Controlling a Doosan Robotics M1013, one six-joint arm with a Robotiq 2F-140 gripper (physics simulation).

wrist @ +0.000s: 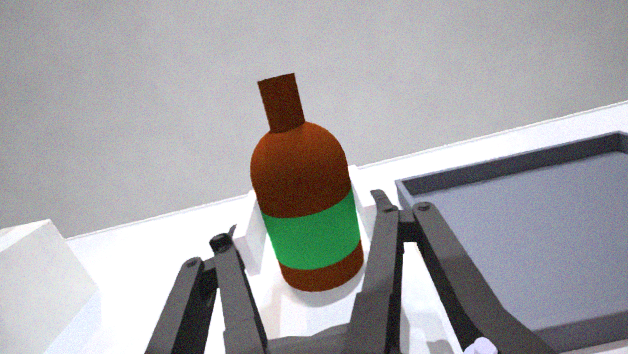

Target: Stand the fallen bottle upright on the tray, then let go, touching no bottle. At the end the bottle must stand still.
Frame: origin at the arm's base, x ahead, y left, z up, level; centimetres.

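Seen in the pictures: gripper, fingertip midpoint: [306,193].
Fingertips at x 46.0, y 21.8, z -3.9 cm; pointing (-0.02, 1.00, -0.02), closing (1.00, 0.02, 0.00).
Note:
A point is followed by its place in that frame.
A brown bottle [302,170] @[x 46.6, y 17.2, z 0.0 cm] with a green band is in the middle of the wrist view, its neck pointing up in the picture and leaning a little left. My gripper [306,193] @[x 46.0, y 21.8, z -3.9 cm] is shut on it, with one white finger pad on each side at the green band. The tray [540,240] @[x 62.7, y 17.1, z -10.1 cm], dark grey-blue with a raised rim, lies to the right of the bottle, partly behind the right finger linkage. The bottle is beside the tray's area in this view, not over it. Whether its base touches the surface below, I cannot tell.
A white table top [150,225] @[x 19.3, y 37.9, z -10.7 cm] runs under the gripper, and its far edge slants across the view behind the bottle. A pale block-like object [40,285] @[x 20.2, y 20.1, z -5.9 cm] stands at the left. A small pale lilac thing [481,346] shows at the bottom right, by the finger linkage. Grey floor lies beyond the table.

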